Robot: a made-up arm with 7 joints.
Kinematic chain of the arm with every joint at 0, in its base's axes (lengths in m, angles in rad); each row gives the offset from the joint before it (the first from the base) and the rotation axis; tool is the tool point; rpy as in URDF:
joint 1: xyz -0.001 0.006 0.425 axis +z
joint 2: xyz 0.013 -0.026 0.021 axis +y
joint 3: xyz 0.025 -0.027 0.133 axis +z
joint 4: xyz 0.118 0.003 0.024 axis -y
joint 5: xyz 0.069 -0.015 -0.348 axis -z
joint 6: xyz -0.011 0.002 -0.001 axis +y
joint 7: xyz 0.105 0 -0.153 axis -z
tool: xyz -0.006 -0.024 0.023 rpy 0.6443 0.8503 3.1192
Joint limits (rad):
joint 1: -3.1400..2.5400
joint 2: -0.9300..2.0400
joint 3: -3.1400..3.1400
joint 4: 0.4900..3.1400
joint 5: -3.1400..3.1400
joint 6: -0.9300..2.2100
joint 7: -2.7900..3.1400
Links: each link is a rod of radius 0.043 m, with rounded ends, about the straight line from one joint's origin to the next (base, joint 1, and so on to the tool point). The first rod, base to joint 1, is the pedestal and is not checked.
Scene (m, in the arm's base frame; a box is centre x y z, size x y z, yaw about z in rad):
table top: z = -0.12
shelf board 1: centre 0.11 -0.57 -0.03 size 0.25 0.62 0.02 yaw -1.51
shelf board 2: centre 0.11 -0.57 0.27 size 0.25 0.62 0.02 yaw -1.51
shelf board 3: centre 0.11 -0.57 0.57 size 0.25 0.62 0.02 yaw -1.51
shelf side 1: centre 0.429 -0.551 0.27 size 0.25 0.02 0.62 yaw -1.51
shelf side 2: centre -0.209 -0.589 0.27 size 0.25 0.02 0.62 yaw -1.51
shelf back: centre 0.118 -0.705 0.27 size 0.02 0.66 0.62 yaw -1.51
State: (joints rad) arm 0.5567 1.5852 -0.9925 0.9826 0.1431 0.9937 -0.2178
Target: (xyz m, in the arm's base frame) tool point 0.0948 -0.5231 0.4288
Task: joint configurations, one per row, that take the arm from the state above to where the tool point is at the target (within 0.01 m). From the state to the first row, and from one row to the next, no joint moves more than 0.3 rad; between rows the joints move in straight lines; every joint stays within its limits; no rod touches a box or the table.
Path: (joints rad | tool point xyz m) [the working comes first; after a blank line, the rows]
Joints at the target: 0.6119 1.8011 -1.4004 0.7188 0.0786 1.1104 -0.1981
Straight joint move there: touches shelf board 2.

1: 0.7722 1.3973 -0.9361 0.7870 0.1710 1.2611 -0.1683 | 0.1810 -0.3956 0.1428
2: 0.9877 1.2093 -0.8798 0.5915 0.1990 1.5285 -0.1188 | 0.1655 -0.2868 0.1479
3: 0.9714 1.4508 -1.1412 0.5407 0.1580 1.7486 -0.1050 | 0.1150 -0.3451 0.2916
4: 0.9550 1.6922 -1.4027 0.4900 0.1170 1.9687 -0.0912 | 0.0832 -0.3328 0.4288
5: 0.8406 1.7285 -1.4019 0.5663 0.1042 1.6826 -0.1268 | 0.0815 -0.4011 0.4331
6: 0.7262 1.7648 -1.4012 0.6425 0.0914 1.3965 -0.1624 | 0.0859 -0.4654 0.4338
7: 0.6119 1.8011 -1.4004 0.7188 0.0786 1.1104 -0.1981 | 0.0948 -0.5231 0.4288

